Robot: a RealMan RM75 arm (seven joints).
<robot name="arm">
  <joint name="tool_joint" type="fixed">
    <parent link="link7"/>
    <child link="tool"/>
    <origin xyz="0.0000 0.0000 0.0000" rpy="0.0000 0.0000 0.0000"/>
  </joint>
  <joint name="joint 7" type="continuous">
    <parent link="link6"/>
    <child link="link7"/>
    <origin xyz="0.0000 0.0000 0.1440" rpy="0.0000 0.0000 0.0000"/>
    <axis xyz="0 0 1"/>
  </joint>
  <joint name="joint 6" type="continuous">
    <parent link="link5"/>
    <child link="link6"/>
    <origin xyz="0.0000 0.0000 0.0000" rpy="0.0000 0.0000 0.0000"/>
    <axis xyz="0 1 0"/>
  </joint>
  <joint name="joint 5" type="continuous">
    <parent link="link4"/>
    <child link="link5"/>
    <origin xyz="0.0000 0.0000 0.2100" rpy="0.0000 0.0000 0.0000"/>
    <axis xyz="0 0 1"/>
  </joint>
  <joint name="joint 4" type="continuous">
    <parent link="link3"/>
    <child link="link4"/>
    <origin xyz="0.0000 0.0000 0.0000" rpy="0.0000 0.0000 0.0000"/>
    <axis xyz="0 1 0"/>
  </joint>
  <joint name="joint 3" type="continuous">
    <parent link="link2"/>
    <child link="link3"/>
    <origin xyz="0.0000 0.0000 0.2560" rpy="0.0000 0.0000 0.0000"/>
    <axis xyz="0 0 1"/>
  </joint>
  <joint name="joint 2" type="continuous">
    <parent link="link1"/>
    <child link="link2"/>
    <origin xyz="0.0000 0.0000 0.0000" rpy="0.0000 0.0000 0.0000"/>
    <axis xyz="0 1 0"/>
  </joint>
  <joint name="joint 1" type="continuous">
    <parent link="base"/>
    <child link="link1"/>
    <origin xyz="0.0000 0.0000 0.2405" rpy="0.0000 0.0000 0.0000"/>
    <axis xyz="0 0 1"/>
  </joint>
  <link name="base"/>
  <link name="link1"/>
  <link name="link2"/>
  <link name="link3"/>
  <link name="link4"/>
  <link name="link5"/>
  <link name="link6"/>
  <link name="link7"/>
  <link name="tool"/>
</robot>
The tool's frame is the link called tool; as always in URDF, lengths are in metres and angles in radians. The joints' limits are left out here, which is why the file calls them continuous.
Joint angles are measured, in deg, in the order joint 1, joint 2, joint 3, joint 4, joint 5, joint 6, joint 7. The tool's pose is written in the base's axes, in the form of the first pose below.
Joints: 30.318 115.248 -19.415 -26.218 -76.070 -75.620 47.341
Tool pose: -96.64 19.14 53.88 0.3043 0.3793 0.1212
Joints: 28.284 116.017 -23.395 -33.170 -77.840 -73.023 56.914
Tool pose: -99.53 23.52 53.68 0.3048 0.3774 0.1284
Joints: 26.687 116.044 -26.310 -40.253 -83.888 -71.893 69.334
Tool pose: -104.91 29.38 52.74 0.3024 0.3757 0.1342
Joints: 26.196 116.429 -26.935 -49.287 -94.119 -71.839 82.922
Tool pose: -110.31 35.21 48.59 0.2960 0.3755 0.1430
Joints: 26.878 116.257 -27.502 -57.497 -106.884 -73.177 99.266
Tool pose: -114.98 45.05 42.32 0.2900 0.3769 0.1496
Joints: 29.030 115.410 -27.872 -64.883 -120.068 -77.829 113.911
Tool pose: -118.96 53.94 33.67 0.2792 0.3785 0.1579
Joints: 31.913 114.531 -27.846 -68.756 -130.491 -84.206 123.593
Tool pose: -122.21 61.85 25.59 0.2700 0.3782 0.1594
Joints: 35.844 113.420 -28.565 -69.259 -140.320 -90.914 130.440
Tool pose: -125.89 69.85 15.96 0.2612 0.3797 0.1529
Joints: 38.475 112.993 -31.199 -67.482 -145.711 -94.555 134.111
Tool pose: -129.43 75.12 8.32 0.2540 0.3816 0.1381
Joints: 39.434 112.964 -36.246 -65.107 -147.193 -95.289 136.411
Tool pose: -133.05 77.53 2.17 0.2481 0.3829 0.1182
